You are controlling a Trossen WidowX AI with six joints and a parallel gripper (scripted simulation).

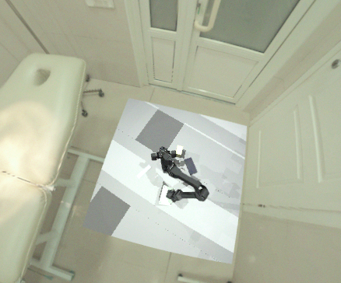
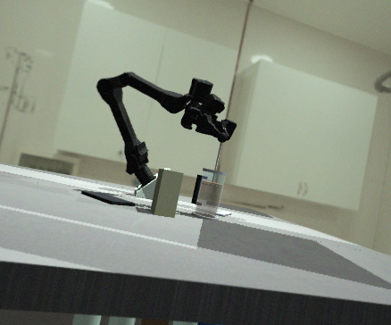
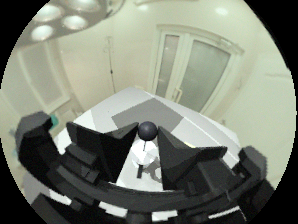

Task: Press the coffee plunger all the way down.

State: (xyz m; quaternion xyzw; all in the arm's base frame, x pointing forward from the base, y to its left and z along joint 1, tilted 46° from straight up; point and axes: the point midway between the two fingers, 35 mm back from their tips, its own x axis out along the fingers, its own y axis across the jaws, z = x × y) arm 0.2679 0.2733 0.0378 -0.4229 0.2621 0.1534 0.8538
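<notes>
My gripper tip is 120 mm above the coffee press, 20 mm past it and 10 mm to the left of it. The rest, counted from my gripper tip: pale yellow box (180 mm below, 130 mm to the right, 70 mm ahead); then thin white strip (230 mm below, 200 mm behind, 100 mm to the left).
</notes>
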